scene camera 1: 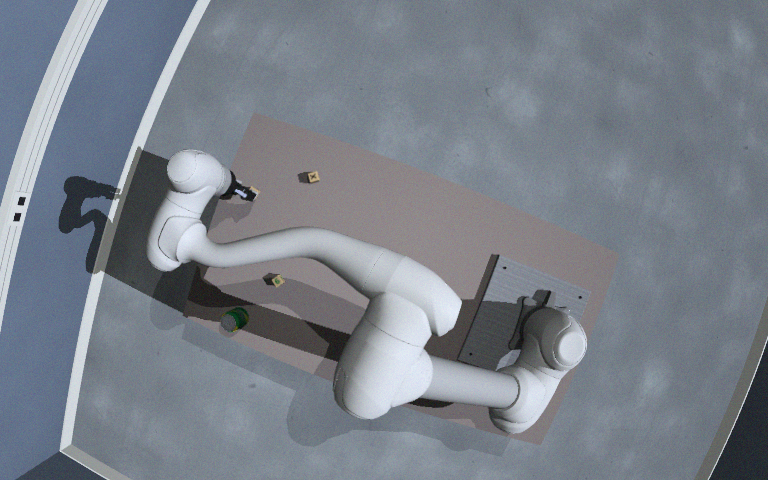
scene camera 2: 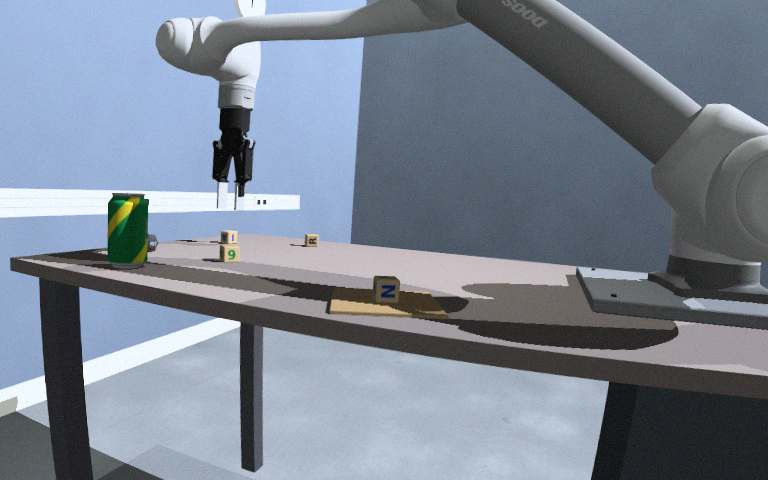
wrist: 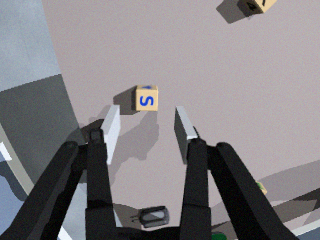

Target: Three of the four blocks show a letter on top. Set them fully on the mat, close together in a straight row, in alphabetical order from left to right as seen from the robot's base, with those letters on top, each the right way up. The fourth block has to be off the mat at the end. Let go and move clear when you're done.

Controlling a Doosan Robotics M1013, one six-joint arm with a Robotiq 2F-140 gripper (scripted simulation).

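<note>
The gripper [scene camera 2: 230, 209] appears in the scene, and the wrist view has the gripper [wrist: 147, 117] as well. A tan mat [scene camera 2: 345, 301] is there too, though in the wrist view the mat is out of frame.
</note>
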